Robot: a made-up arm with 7 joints. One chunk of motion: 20 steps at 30 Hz.
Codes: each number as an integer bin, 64 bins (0 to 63) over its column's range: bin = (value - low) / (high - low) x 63, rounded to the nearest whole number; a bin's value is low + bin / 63 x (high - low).
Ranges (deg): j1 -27..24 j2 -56..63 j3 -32..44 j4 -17..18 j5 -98..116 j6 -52..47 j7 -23..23
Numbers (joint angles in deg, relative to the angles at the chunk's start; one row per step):
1: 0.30 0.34 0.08 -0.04 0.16 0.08 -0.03
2: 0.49 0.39 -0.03 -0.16 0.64 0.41 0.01
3: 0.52 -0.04 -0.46 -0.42 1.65 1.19 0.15
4: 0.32 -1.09 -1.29 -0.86 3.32 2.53 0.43
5: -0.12 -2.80 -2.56 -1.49 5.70 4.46 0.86
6: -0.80 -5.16 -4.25 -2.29 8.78 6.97 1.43
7: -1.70 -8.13 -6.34 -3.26 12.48 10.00 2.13
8: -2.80 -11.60 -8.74 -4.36 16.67 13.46 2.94
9: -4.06 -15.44 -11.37 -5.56 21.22 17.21 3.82
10: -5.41 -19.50 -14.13 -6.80 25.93 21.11 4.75
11: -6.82 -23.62 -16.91 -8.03 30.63 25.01 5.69
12: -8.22 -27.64 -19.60 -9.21 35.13 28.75 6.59
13: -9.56 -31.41 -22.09 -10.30 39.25 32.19 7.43
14: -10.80 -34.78 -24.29 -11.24 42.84 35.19 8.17
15: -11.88 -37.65 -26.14 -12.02 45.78 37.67 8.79
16: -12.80 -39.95 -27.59 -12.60 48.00 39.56 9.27
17: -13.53 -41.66 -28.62 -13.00 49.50 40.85 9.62
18: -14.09 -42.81 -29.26 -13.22 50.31 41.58 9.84
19: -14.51 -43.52 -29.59 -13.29 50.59 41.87 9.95
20: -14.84 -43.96 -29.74 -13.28 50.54 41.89 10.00
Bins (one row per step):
1: 34 30 27 31 29 33 31
2: 34 30 27 30 29 33 32
3: 34 30 26 30 29 34 32
4: 34 29 25 29 30 35 32
5: 33 28 24 28 31 36 33
6: 32 27 23 26 31 38 33
7: 31 25 21 25 33 39 34
8: 30 24 19 23 34 42 36
9: 28 21 17 21 35 44 37
10: 27 19 15 18 36 47 38
11: 25 17 13 16 38 49 39
12: 23 15 10 14 39 51 41
13: 22 13 8 12 40 54 42
14: 20 11 6 10 41 55 43
15: 19 10 5 9 42 57 44
16: 18 8 4 8 43 58 44
17: 17 8 3 7 43 59 45
18: 16 7 2 7 44 60 45
19: 15 7 2 7 44 60 45
20: 15 6 2 7 44 60 45

